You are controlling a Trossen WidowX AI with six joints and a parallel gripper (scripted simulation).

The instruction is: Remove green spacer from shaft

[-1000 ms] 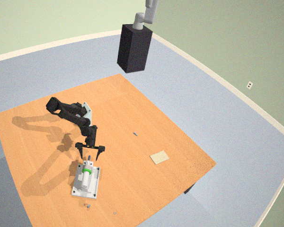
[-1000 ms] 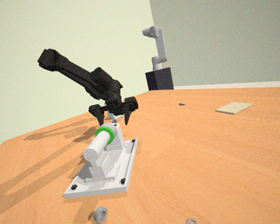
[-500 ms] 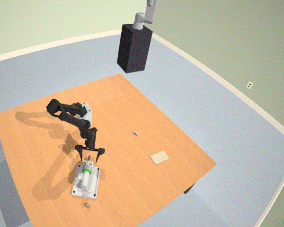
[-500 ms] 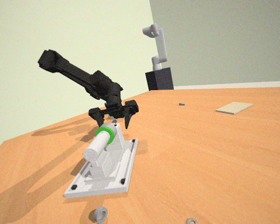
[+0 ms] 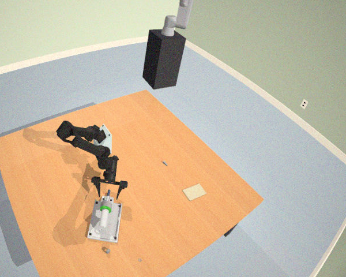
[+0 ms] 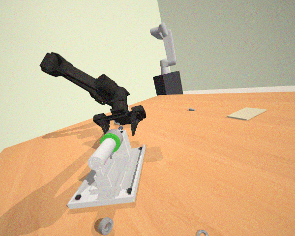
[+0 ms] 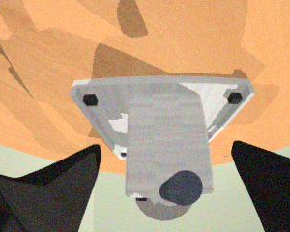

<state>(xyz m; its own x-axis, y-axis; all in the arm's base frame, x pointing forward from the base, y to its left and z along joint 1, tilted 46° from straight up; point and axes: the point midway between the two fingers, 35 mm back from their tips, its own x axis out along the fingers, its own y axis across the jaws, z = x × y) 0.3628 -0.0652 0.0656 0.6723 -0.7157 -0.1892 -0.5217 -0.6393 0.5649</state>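
Right now my gripper tip is 5 cm short of the shaft, 3 cm to the left of it and 2 cm below it. Also, from my gripper tip: grey bolt (13 cm behind, 43 cm to the left, 5 cm below); green spacer (7 cm ahead, 4 cm to the right, 2 cm above); flat beige tile (12 cm ahead, 48 cm to the left, 5 cm below).
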